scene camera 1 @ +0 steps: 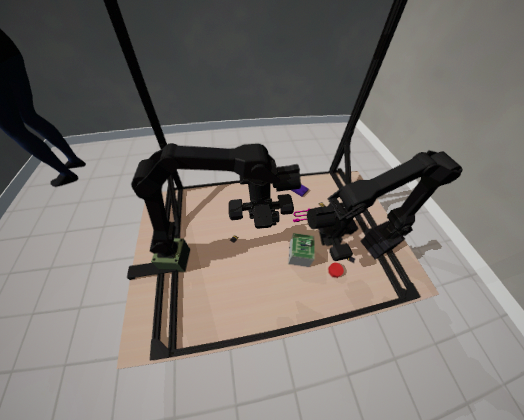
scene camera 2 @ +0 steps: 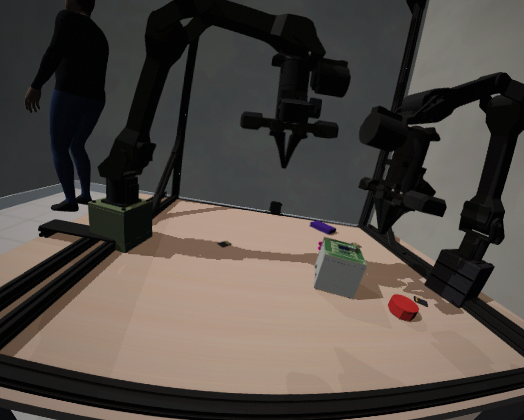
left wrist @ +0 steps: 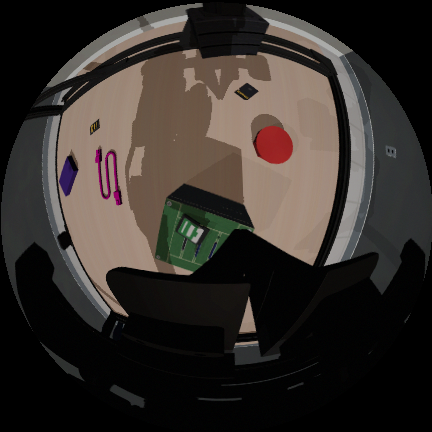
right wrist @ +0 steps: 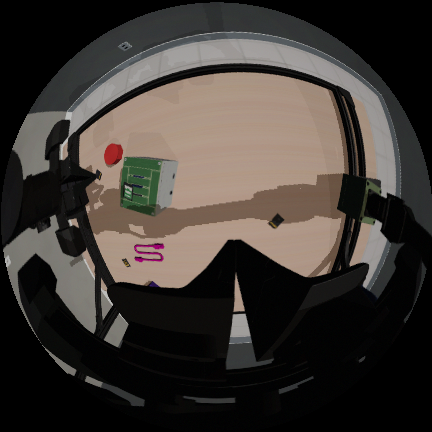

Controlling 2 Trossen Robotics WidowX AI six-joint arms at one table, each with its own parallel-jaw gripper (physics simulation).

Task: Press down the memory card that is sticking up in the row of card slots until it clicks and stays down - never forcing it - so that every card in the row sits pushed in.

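Where they show: left gripper, fingertip midpoint: (scene camera 1: 323, 244) (scene camera 2: 381, 233) (left wrist: 239, 235) (right wrist: 94, 176); right gripper, fingertip midpoint: (scene camera 2: 283, 168) (right wrist: 233, 245); left arm's base, origin of the base link: (scene camera 1: 389, 233) (scene camera 2: 468, 257); right arm's base, origin of the base link: (scene camera 1: 168, 249) (scene camera 2: 121, 201) (right wrist: 371, 203).
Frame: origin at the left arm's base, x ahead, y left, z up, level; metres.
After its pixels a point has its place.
Observation:
A grey box with a green board top (scene camera 1: 302, 245) (scene camera 2: 336, 276) (left wrist: 165, 235) @[x 0.327, y -0.143, z -0.028 m] (right wrist: 150, 175) @[x 0.381, y -0.103, z -0.029 m] stands right of the table's middle in both scene views. One card (left wrist: 191, 231) @[x 0.325, y -0.108, z -0.023 m] (right wrist: 128, 191) @[x 0.326, y -0.110, z -0.024 m] with a white and green label sticks up at one end of the row. Dark blue card edges (left wrist: 213, 248) @[x 0.353, y -0.091, z -0.027 m] (right wrist: 138, 176) @[x 0.357, y -0.094, z -0.027 m] show low in other slots. My left gripper (scene camera 2: 384, 231) @[x 0.306, y -0.061, z 0.033 m] (left wrist: 239, 235) @[x 0.306, y -0.061, z 0.033 m] is shut and empty, in the air to the right of the box in scene camera 2; its fingers hide a board corner in the left wrist view. My right gripper (scene camera 2: 284, 166) @[x 0.497, y -0.185, z 0.116 m] (right wrist: 233, 245) @[x 0.497, y -0.185, z 0.116 m] is shut and empty, high up and left of the box.
A red disc (scene camera 1: 336, 270) @[x 0.253, y 0.021, z -0.089 m] (scene camera 2: 403, 307) @[x 0.269, y 0.027, z -0.089 m] (left wrist: 274, 145) @[x 0.251, y 0.015, z -0.089 m] lies near the box, with a loose black card (scene camera 2: 421, 301) @[x 0.149, y 0.004, z -0.113 m] (left wrist: 246, 91) @[x 0.151, y 0.002, z -0.113 m] beside it. Another card (scene camera 1: 234, 239) @[x 0.575, y -0.282, z -0.113 m] (right wrist: 276, 221) @[x 0.576, y -0.286, z -0.113 m] lies farther left. A magenta cable (left wrist: 118, 198) @[x 0.275, y -0.261, z -0.108 m], a small card (left wrist: 94, 126) @[x 0.098, y -0.296, z -0.114 m] and a purple block (scene camera 1: 300, 190) @[x 0.161, y -0.415, z -0.097 m] (left wrist: 68, 176) @[x 0.167, y -0.415, z -0.097 m] lie behind.

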